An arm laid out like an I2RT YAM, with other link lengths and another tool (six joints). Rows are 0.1 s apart.
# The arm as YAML. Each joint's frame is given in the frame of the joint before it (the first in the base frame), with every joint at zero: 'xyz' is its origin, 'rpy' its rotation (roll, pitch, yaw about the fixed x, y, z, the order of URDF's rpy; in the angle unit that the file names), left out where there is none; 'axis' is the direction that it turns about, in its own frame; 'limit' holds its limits. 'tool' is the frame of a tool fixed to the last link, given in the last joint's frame.
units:
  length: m
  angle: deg
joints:
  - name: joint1
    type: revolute
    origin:
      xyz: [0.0, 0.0, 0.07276]
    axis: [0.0, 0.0, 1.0]
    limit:
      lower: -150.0
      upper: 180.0
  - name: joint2
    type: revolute
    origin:
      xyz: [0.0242, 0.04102, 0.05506]
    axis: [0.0, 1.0, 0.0]
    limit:
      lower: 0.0
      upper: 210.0
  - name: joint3
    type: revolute
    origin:
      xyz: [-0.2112, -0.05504, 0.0]
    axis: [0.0, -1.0, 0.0]
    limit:
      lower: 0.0
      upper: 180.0
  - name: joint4
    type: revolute
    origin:
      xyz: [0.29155, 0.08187, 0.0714]
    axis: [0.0, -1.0, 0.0]
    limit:
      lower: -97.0
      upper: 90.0
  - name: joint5
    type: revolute
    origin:
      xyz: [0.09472, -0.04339, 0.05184]
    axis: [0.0, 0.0, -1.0]
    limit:
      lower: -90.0
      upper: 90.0
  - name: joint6
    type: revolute
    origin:
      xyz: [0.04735, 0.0, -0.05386]
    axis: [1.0, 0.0, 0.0]
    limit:
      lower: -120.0
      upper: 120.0
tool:
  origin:
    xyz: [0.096, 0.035, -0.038]
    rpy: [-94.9, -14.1, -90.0]
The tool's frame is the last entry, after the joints.
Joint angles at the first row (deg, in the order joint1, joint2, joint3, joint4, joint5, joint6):
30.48 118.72 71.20 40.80 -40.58 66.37
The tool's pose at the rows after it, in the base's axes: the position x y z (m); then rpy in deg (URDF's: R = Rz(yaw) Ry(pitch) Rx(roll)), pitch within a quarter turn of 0, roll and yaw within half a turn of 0:
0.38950 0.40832 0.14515 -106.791 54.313 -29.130
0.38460 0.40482 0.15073 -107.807 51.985 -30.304
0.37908 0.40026 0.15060 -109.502 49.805 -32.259
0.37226 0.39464 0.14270 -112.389 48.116 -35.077
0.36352 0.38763 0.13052 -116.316 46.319 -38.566
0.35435 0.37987 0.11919 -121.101 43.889 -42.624
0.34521 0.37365 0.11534 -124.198 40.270 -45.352
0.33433 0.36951 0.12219 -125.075 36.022 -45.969
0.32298 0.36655 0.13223 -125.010 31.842 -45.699
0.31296 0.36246 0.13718 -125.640 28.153 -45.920
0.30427 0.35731 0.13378 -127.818 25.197 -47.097
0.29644 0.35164 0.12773 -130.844 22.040 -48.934
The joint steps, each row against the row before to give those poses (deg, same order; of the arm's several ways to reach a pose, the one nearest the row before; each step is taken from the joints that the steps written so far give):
0.00 -3.31 -1.38 -4.20 0.83 -3.15
0.00 -3.19 -1.59 -2.80 0.75 -2.88
0.00 -2.97 -2.08 -2.60 1.09 -2.89
0.00 -2.53 -2.54 -2.60 1.16 -2.69
0.02 -2.71 -2.88 -3.34 1.35 -2.97
0.09 -3.19 -2.36 -5.25 1.88 -3.54
0.44 -3.83 -1.79 -5.38 2.67 -3.89
0.85 -4.81 -1.42 -5.05 2.75 -3.94
1.07 -4.74 -1.14 -4.32 2.65 -3.60
0.92 -3.80 -0.94 -4.00 2.51 -3.15
0.76 -2.43 -0.63 -4.15 2.47 -2.47
0.90 -1.75 -0.05 -4.79 3.17 -2.18

